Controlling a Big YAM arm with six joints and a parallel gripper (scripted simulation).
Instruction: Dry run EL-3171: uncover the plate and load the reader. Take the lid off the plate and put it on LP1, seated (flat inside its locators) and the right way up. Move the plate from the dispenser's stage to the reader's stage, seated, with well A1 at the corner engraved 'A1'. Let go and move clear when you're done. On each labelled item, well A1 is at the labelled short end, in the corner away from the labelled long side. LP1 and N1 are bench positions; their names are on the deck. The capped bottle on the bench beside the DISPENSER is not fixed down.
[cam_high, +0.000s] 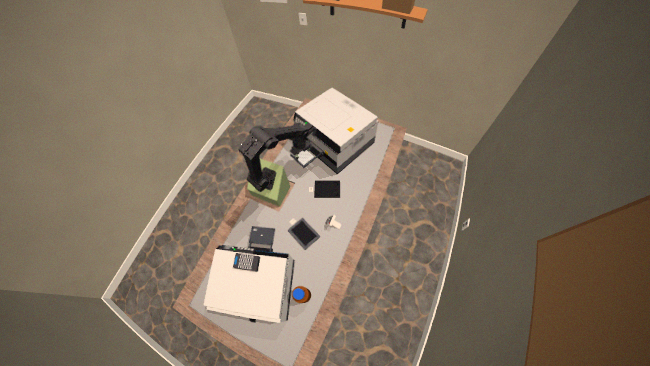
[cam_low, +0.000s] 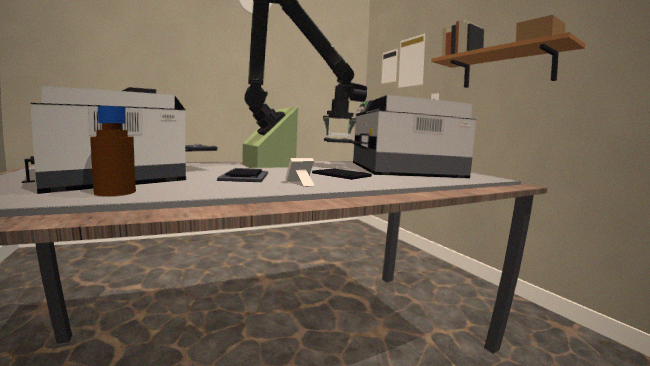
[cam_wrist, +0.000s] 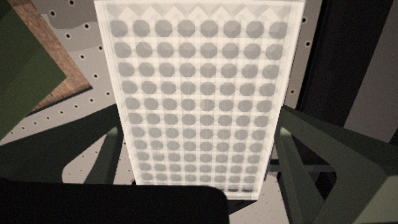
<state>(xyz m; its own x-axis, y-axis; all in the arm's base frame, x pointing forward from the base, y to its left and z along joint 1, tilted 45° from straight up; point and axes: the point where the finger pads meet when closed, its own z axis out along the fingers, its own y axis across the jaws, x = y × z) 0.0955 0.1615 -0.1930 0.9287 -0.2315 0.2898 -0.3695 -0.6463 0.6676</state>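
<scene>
The lidded white well plate lies right at my hand. Also, from my hand: black pad: 22 cm ahead, 13 cm below, 10 cm to the right; then dark lid: 42 cm to the right, 22 cm ahead, 12 cm below; then grey pad: 42 cm to the right, 22 cm ahead, 13 cm below.
</scene>
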